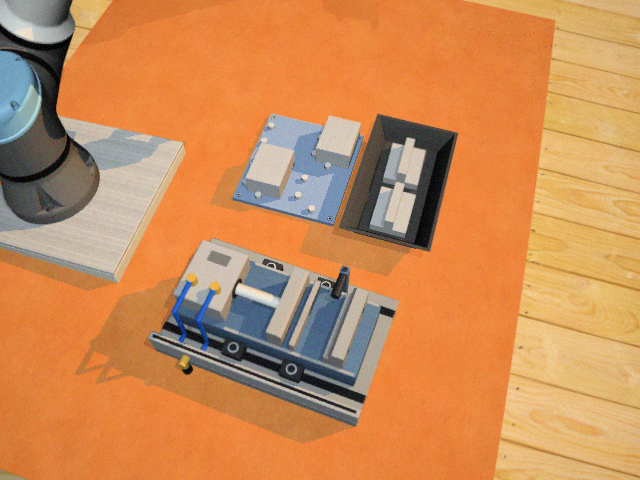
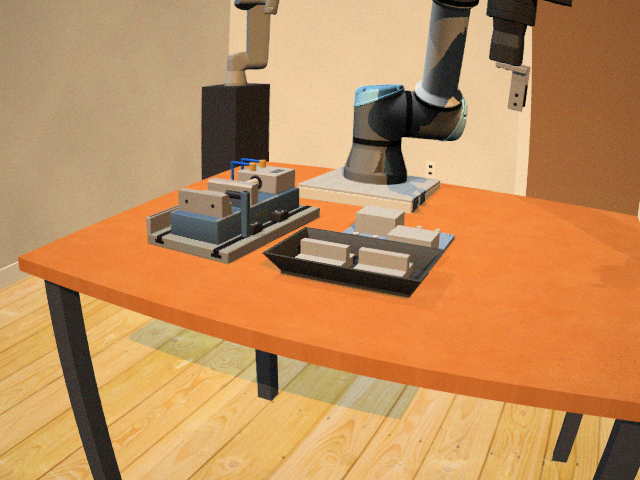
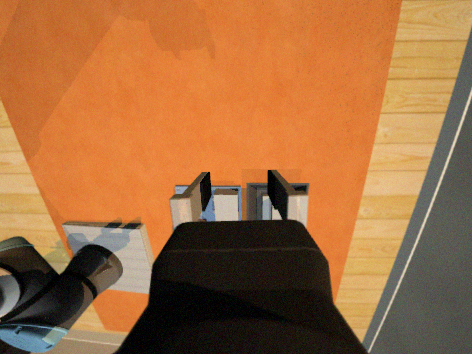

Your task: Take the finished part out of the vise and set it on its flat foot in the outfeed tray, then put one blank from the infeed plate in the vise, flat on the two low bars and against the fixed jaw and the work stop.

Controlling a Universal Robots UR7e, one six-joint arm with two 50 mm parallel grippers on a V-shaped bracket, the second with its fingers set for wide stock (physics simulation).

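Frame: origin at the arm's base, x ahead, y left, z up, level; millimetres.
Seen in the pictures: hand, tool point: [image 2: 518, 96] [image 3: 239, 188]; arm's base, link origin: [image 1: 54, 185] [image 2: 375, 177] [image 3: 101, 263].
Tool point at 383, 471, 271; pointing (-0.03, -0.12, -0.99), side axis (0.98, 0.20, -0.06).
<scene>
Pixels of each thing's middle, then the offset from my tool point to it, as dx, dy, dz. "spot": a spot on its surface instead.
- vise, body centre: [image 1: 277, 314] [image 2: 235, 204] +56, -503, -246
- work stop, surface spot: [image 1: 340, 283] spot: +120, -442, -199
- infeed plate, body centre: [image 1: 300, 166] [image 2: 392, 242] [image 3: 210, 217] -56, -235, -291
My gripper [image 2: 517, 106] [image 3: 239, 189] is open and empty, high above the table. The vise [image 1: 323, 305] [image 2: 199, 227] holds no part; its low bars [image 1: 305, 315] show between the moving jaw [image 1: 286, 308] [image 2: 232, 184] and fixed jaw [image 1: 352, 330] [image 2: 201, 202]. The work stop [image 1: 340, 283] [image 2: 245, 214] is at its side. Two finished parts, one [image 1: 405, 164] [image 2: 325, 250] and another [image 1: 396, 210] [image 2: 383, 260], stand on their feet, ribs up, in the outfeed tray [image 1: 443, 188] [image 2: 341, 281]. Two blanks, one [image 1: 270, 169] [image 2: 379, 219] and another [image 1: 338, 139] [image 2: 413, 236], sit on the infeed plate [image 1: 297, 133].
The arm's base plate [image 1: 139, 196] [image 2: 330, 192] [image 3: 135, 255] lies beside the infeed plate. Blue hoses [image 1: 202, 320] rise at the vise's actuator end. Small white pins [image 1: 304, 178] stand on the infeed plate. The tray's walls rise around the parts.
</scene>
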